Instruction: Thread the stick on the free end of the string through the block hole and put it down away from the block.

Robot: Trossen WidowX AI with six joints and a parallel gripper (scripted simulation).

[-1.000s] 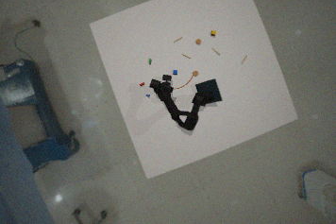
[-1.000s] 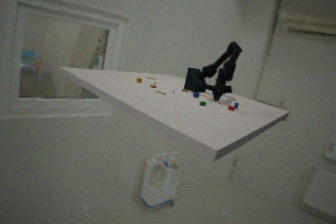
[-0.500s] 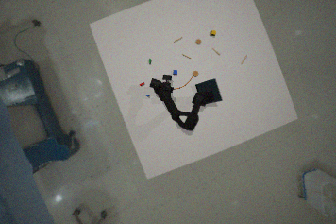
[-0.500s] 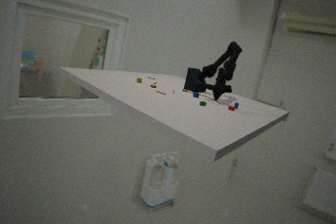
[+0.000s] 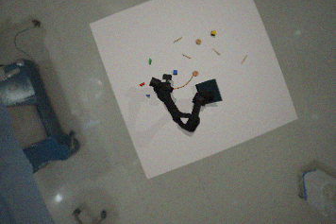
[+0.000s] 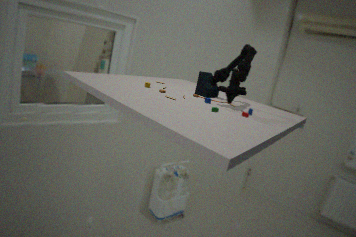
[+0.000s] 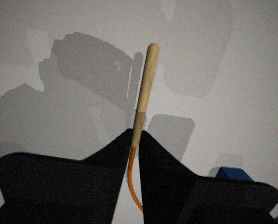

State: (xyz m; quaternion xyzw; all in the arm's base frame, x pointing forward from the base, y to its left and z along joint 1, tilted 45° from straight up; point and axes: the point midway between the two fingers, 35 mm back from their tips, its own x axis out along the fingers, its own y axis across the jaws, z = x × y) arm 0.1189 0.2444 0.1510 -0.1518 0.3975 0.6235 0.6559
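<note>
The blue cube lies 100 mm ahead of my gripper tip, 90 mm to the right of it and 10 mm below it. The rest, counted from my gripper tip: blue piece: 150 mm to the left, 20 mm behind, 10 mm below; thin wooden stick: 10 mm to the left; red piece: 170 mm to the left, 70 mm ahead, 10 mm below.
</note>
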